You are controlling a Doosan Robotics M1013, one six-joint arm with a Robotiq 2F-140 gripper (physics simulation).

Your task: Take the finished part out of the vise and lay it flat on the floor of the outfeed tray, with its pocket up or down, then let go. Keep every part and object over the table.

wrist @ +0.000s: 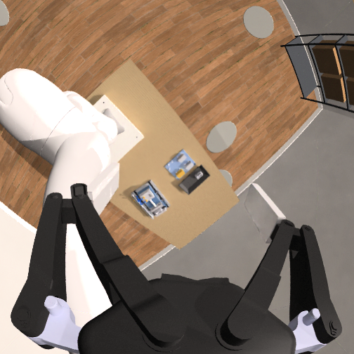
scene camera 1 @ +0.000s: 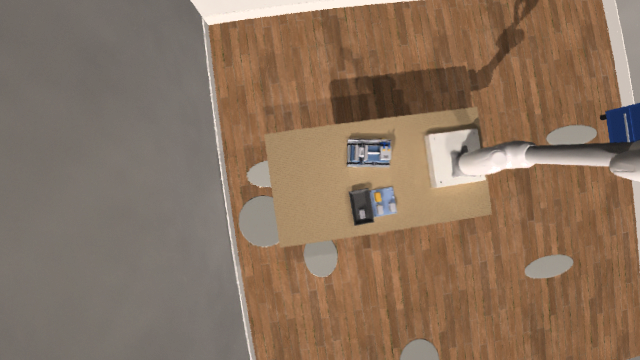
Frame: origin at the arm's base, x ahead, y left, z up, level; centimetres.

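Where they show: arm's base, link origin: (scene camera 1: pixel 462 164).
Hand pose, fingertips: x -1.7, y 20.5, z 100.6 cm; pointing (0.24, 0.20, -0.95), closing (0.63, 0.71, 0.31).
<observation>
Things, the pixels of their top centre, and the offset from my fingertips. "spot": a spot on its surface instead. Level surfaces: height alone.
- vise, top centre: (scene camera 1: pixel 372 151) dx +67.7, dy -30.8, dz -96.4 cm
- blue board, surface spot: (scene camera 1: pixel 388 195) spot: dx +54.4, dy -0.6, dz -105.6 cm
- orange block, top centre: (scene camera 1: pixel 378 197) dx +62.9, dy -0.1, dz -101.9 cm
- table, surface height: dz -106.4 cm
The vise (scene camera 1: pixel 369 159) (wrist: pixel 150 199), a blue and silver fixture with pale blocks, stands on the table; the views are too small to tell which piece is the finished part. A black tray (scene camera 1: pixel 359 200) (wrist: pixel 189 186) holds a small grey block and stands beside a blue board (scene camera 1: pixel 388 195) (wrist: pixel 173 164) bearing an orange block (scene camera 1: pixel 378 197) (wrist: pixel 180 174) and grey blocks. I cannot tell from the frames which one is the outfeed tray. My gripper (wrist: pixel 185 184) is wide open and empty, high up and far from the vise and tray; it does not show in the scene view.
The table (scene camera 1: pixel 310 190) (wrist: pixel 165 120) also carries a white base plate (scene camera 1: pixel 441 167) (wrist: pixel 129 132) under the white arm (scene camera 1: pixel 565 154) (wrist: pixel 80 155). A blue cabinet (scene camera 1: pixel 617 129) stands at the scene view's right edge. A shelf rack (wrist: pixel 302 67) stands at the wrist view's upper right.
</observation>
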